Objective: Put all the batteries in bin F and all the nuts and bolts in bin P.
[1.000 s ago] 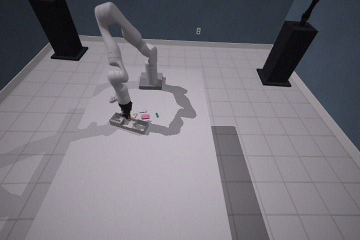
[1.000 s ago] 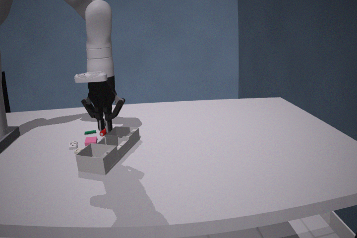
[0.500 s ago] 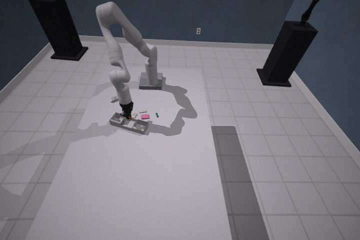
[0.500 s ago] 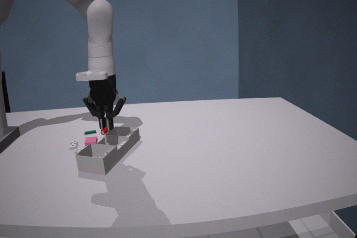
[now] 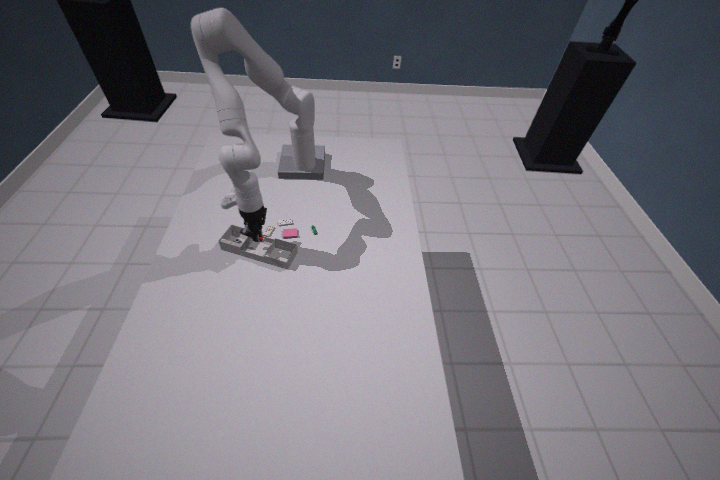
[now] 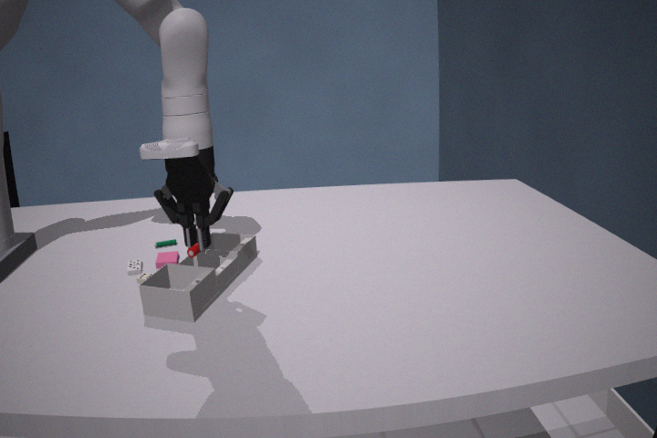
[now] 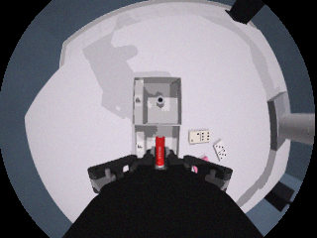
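Right now the grey three-part bin is 1 cm ahead of my hand and 5 cm below it. From my hand the other things lie so: grey nut 2 cm behind, 9 cm to the right, 6 cm below; red battery 2 cm below; cream domino-like tile 9 cm behind, 1 cm to the left, 7 cm below.
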